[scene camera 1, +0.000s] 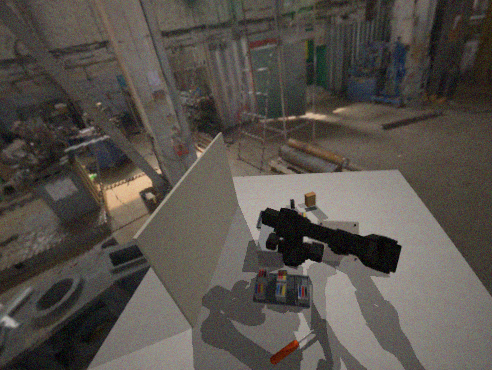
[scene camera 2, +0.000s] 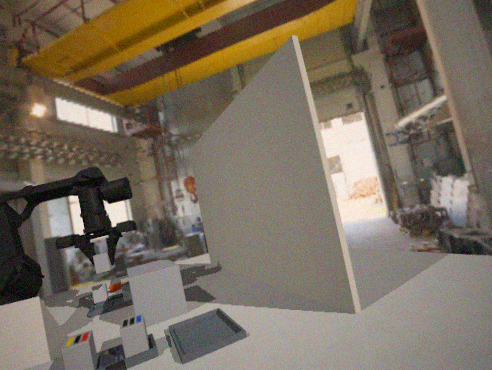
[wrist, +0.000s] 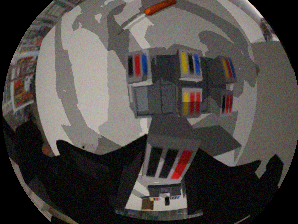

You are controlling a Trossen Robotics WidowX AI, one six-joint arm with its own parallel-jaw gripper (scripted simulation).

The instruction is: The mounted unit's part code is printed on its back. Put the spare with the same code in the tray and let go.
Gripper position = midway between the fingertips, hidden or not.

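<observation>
Carrying a spare, the gripper (scene camera 2: 105, 266), (scene camera 1: 294, 261), (wrist: 166, 141) is visible in the scene. With it appear a grey mounted unit (scene camera 2: 157, 290) and a panel (scene camera 2: 269, 211). A tray (scene camera 2: 206, 333) can be seen as well.
</observation>
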